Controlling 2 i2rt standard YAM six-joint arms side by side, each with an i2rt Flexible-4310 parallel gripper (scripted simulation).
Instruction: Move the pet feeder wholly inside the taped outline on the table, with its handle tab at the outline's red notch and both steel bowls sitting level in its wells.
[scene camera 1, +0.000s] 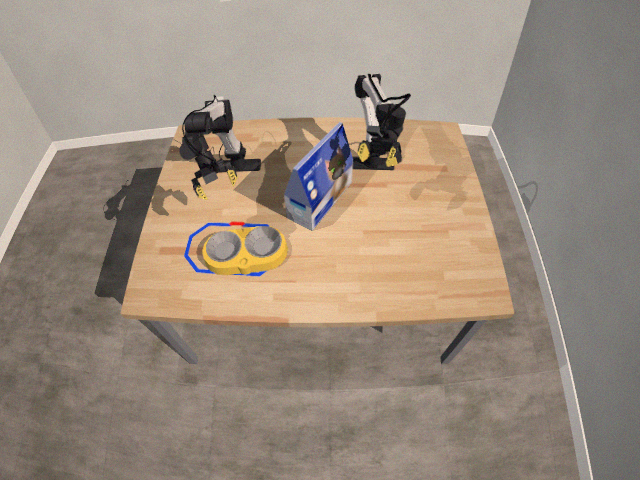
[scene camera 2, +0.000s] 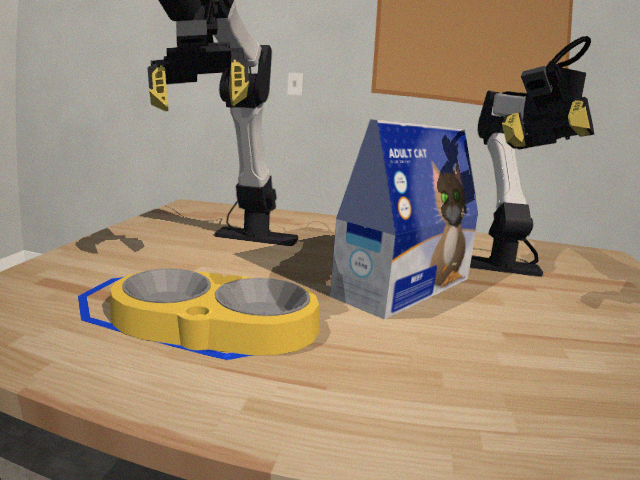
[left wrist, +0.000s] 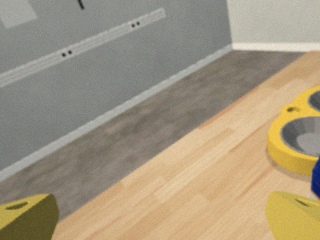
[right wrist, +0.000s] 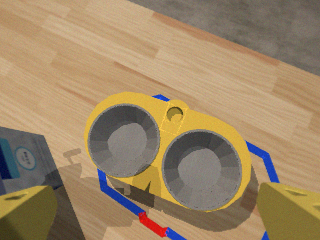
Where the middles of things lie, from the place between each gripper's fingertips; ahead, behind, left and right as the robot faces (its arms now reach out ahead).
Labels:
I see the yellow pet feeder (scene camera 2: 184, 323) 4 cm ahead of my right hand (scene camera 2: 200, 106), 4 cm to the left of it and 31 cm below it. The rest, counted from my right hand: blue taped outline (scene camera 2: 83, 304) 1 cm ahead, 1 cm to the right, 32 cm below.
I see my left gripper (scene camera 2: 540, 126) 470 mm to the left of the yellow pet feeder, 320 mm above it and 150 mm short of it. The rest, counted from my left hand: blue taped outline (530 mm to the right, 330 mm below, 120 mm ahead).

